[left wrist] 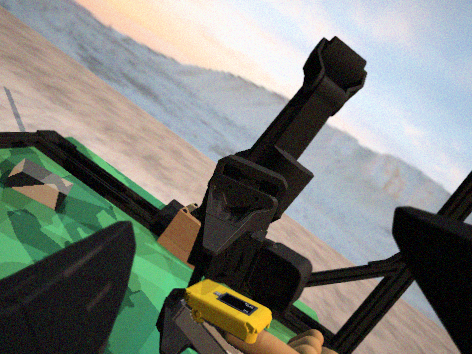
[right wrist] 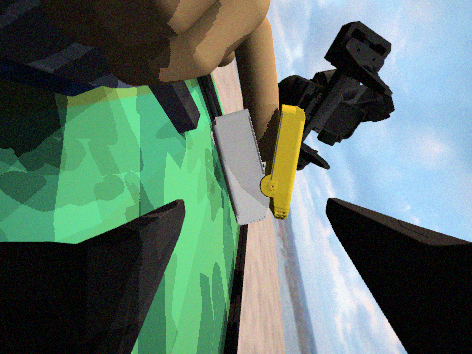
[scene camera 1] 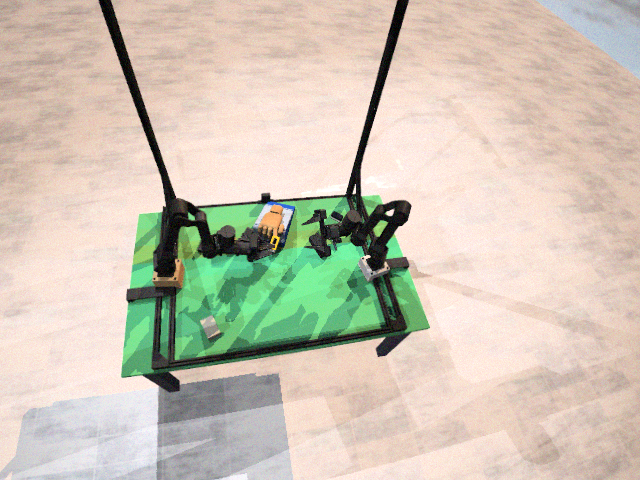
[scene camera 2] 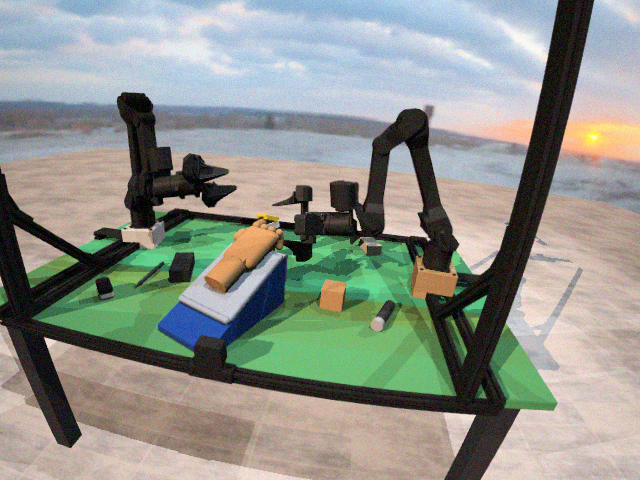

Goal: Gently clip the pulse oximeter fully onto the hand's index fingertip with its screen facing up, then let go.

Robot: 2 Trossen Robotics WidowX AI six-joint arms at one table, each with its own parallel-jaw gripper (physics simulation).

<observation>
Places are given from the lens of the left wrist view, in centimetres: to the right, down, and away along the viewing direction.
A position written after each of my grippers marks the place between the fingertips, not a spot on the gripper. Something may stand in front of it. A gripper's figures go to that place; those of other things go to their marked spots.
my left gripper [left wrist: 264, 227]: 1, 2, 11
my right gripper [left wrist: 185, 306]: -4, 9, 24
pulse oximeter [left wrist: 207, 306]: -2, 8, 22
grey block [left wrist: 31, 179]: -29, 0, 48
The marked spots on the pulse oximeter and the grey block are 39 cm apart.
</observation>
